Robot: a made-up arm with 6 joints. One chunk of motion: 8 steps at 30 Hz.
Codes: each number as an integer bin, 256 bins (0 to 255) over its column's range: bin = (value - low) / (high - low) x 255, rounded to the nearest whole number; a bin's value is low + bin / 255 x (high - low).
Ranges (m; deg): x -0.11..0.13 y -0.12..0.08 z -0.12..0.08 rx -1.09..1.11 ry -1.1..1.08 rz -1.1..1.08
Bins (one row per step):
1: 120 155 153 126 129 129
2: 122 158 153 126 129 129
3: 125 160 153 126 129 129
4: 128 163 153 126 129 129
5: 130 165 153 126 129 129
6: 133 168 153 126 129 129
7: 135 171 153 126 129 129
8: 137 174 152 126 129 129
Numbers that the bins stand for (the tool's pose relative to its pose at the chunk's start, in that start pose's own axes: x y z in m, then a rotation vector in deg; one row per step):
1: 0.0029 0.0016 0.0000 0.00 0.00 0.00
2: 0.0048 0.0039 0.0000 0.00 0.00 0.00
3: 0.0076 0.0055 0.0000 0.00 0.00 0.00
4: 0.0105 0.0078 0.0000 0.00 0.00 0.00
5: 0.0124 0.0094 0.0000 0.00 0.00 0.00
6: 0.0152 0.0118 0.0000 0.00 0.00 0.00
7: 0.0171 0.0141 0.0000 0.00 0.00 0.00
8: 0.0189 0.0165 -0.0008 0.00 0.00 0.00

